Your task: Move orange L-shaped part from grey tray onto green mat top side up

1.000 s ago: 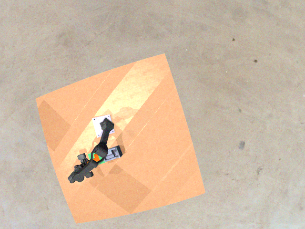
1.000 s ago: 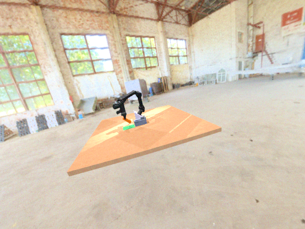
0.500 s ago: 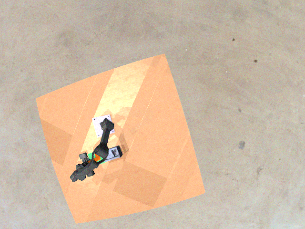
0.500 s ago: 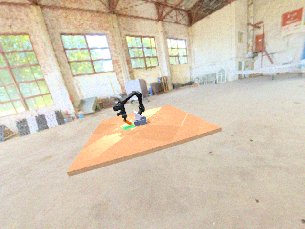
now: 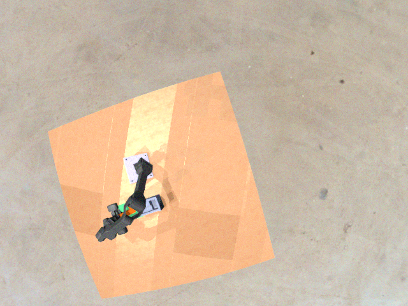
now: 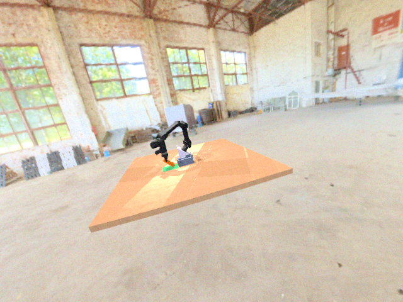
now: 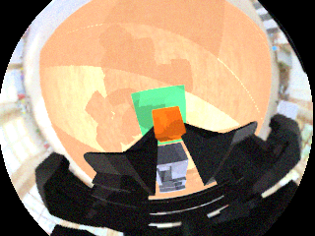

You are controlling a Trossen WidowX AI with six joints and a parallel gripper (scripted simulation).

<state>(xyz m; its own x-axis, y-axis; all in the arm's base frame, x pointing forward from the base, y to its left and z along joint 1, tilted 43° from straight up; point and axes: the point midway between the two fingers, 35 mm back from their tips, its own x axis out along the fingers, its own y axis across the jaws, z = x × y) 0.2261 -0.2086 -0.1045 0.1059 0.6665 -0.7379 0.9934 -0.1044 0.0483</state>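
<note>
My gripper tip is 1 cm past the orange L-shaped part, 3 cm to the right of it and 3 cm above it. The rest, counted from my gripper tip: green mat (2 cm to the left, 9 cm below).
</note>
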